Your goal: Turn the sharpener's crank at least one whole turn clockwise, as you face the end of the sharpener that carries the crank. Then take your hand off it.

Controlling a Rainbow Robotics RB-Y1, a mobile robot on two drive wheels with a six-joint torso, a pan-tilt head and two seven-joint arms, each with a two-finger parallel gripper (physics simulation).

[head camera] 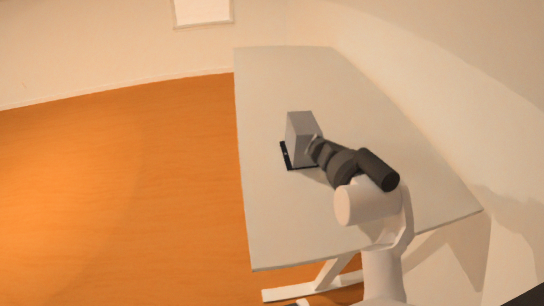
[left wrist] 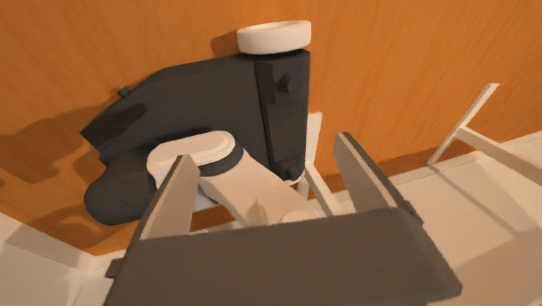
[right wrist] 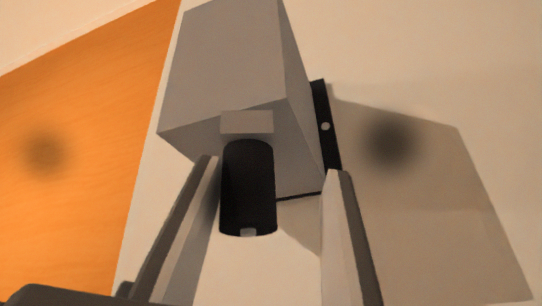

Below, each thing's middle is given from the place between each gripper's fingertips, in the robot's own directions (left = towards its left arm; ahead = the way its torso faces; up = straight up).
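From my right hand, the grey box-shaped sharpener (head camera: 301, 126) is 70 mm ahead, 20 mm to the left and 50 mm below. The black crank handle (right wrist: 248, 199) is 10 mm to the left of my right hand.
My left gripper is 49 cm short of the grey box-shaped sharpener, 49 cm to the left of it and 48 cm below it. As for the black crank handle, it is 41 cm ahead of my left hand, 50 cm to the right of it and 54 cm above it.
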